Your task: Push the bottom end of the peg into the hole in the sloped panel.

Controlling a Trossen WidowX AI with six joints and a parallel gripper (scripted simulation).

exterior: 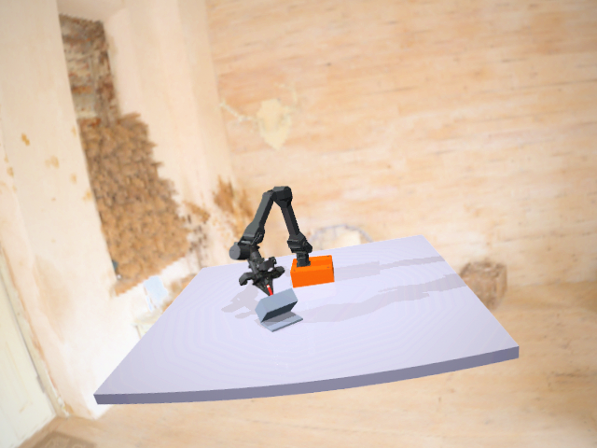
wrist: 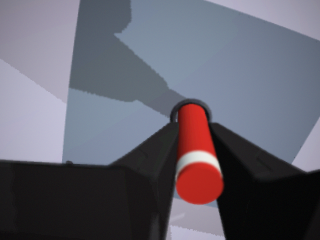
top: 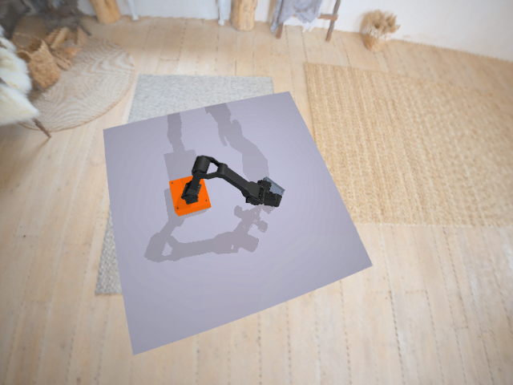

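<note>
Right now my gripper tip is 10 mm past the red peg and 10 mm below it. Also, from my gripper tip: flat foot plate: 40 mm ahead, 20 mm to the left, 90 mm below; then sloped panel: 20 mm ahead, 10 mm to the left, 30 mm below.
</note>
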